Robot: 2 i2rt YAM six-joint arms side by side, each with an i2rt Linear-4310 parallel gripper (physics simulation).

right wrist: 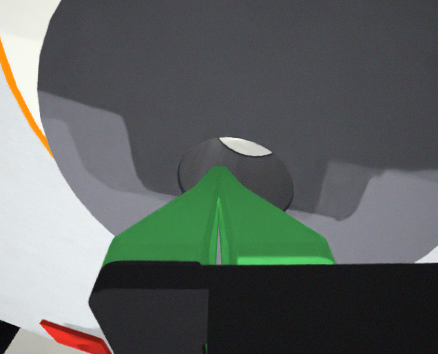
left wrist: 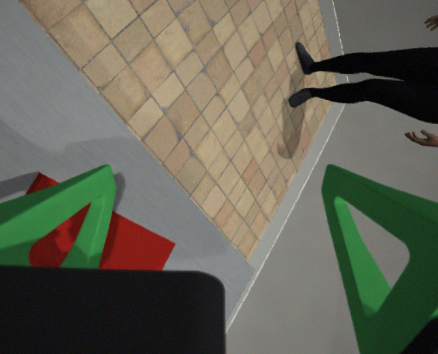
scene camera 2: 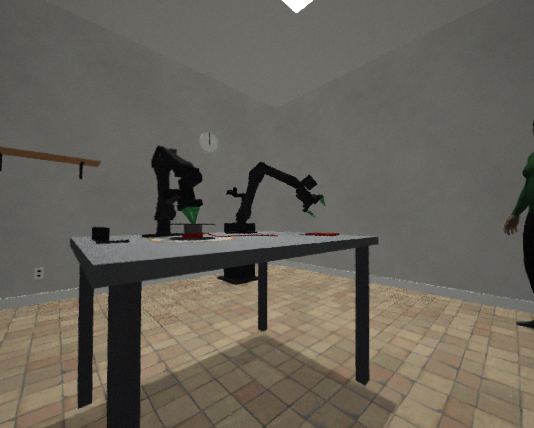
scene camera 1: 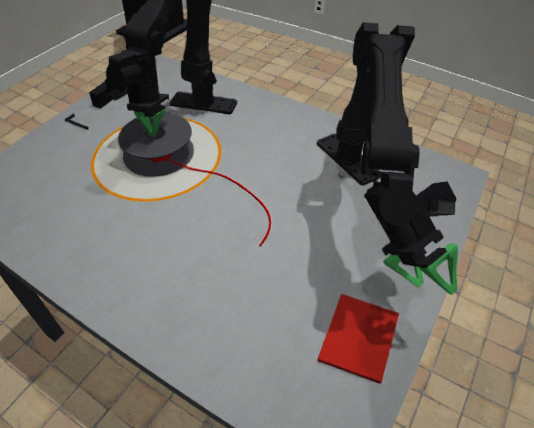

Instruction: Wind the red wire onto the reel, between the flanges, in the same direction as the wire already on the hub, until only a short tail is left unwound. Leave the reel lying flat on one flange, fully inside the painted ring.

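Places are measured from the left arm's base along level axes (x ahead, y right, z down), in centimetres.
Where they show: left gripper, fingertip midpoint: (left wrist: pixel 218 176) (scene camera 2: pixel 319 211) (scene camera 1: pixel 436 288); right gripper, fingertip midpoint: (right wrist: pixel 218 177) (scene camera 1: pixel 152 136); left arm's base, link origin: (scene camera 2: pixel 241 233) (scene camera 1: pixel 347 159); right arm's base, link origin: (scene camera 2: pixel 163 236) (scene camera 1: pixel 203 103).
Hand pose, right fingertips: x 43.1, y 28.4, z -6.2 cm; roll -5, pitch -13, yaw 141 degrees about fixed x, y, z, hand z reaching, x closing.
Each offset is from my right fingertips to the centre of the thing. "spot": to the spot under its first point.
The dark grey reel @[dx -0.7, dy +0.3, dz +2.9 cm] (scene camera 1: pixel 172 137) (scene camera 2: pixel 193 229) (right wrist: pixel 300 75) lies flat on one flange on the white disc, inside the orange painted ring @[spot: dx +8.8, dy -15.0, dz +6.1 cm] (scene camera 1: pixel 146 200) (right wrist: pixel 22 105). The red wire @[spot: dx -13.2, dy -22.7, dz +5.8 cm] (scene camera 1: pixel 240 185) (scene camera 2: pixel 245 235) leaves the hub between the flanges at the reel's near side and curves across the table to a free end. Some red wire shows on the hub. My right gripper (scene camera 1: pixel 153 134) (scene camera 2: pixel 194 222) (right wrist: pixel 218 177) is shut and empty, its tips at the centre hole of the upper flange; how deep they are is hard to tell. My left gripper (scene camera 1: pixel 437 288) (scene camera 2: pixel 318 209) (left wrist: pixel 218 176) is open and empty, high near the table's right edge.
A flat red square (scene camera 1: pixel 357 337) (scene camera 2: pixel 322 234) (left wrist: pixel 137 245) lies on the table below my left gripper. A small black angled piece @[dx +14.3, dy +26.5, dz +5.8 cm] (scene camera 1: pixel 76 121) lies left of the ring. The arm bases stand along the back edge. A person (scene camera 2: pixel 529 215) stands at the far right.
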